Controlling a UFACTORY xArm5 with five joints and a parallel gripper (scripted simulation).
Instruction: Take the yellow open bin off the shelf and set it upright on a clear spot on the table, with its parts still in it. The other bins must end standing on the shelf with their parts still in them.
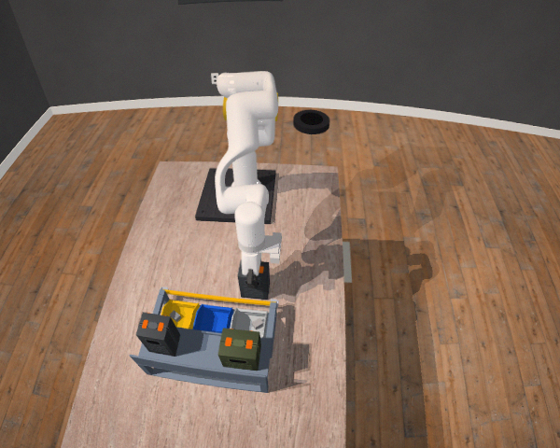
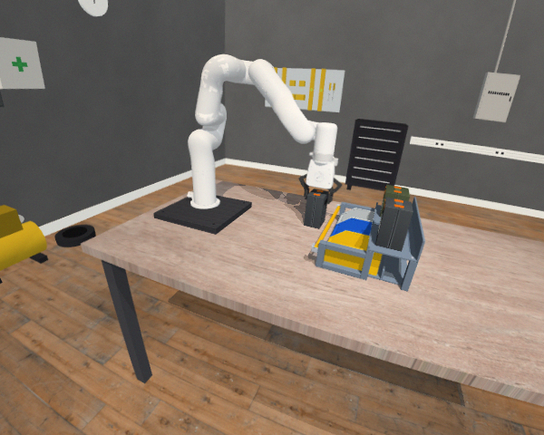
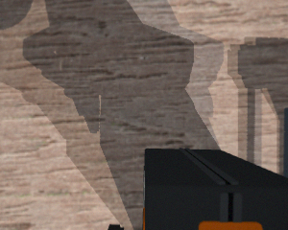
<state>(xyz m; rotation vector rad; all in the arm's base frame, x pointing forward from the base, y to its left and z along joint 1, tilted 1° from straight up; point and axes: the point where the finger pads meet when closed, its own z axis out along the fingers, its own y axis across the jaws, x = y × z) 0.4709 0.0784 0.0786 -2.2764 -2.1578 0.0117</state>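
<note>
The thin yellow rod lies 12 cm to the right of my hand, 7 cm ahead of it and 5 cm below it. The rest, counted from my hand: grey shelf: 20 cm ahead, 12 cm to the right, 4 cm below; pale grey bin: 18 cm ahead, 6 cm below, 1 cm to the right; blue bin: 18 cm ahead, 12 cm to the right, 6 cm below.
</note>
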